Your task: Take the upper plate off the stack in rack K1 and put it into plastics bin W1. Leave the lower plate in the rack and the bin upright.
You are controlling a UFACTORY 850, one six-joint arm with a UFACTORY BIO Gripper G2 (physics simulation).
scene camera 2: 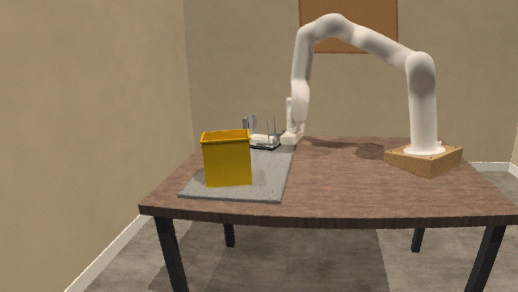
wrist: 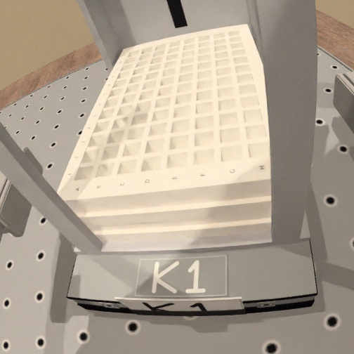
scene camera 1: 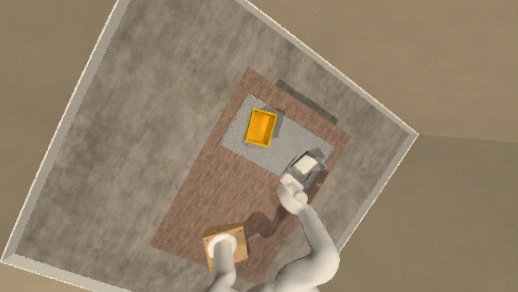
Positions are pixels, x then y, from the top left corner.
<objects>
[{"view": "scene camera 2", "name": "yellow bin W1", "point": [226, 154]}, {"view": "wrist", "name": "gripper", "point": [175, 118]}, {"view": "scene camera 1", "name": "yellow bin W1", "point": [261, 123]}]
</objects>
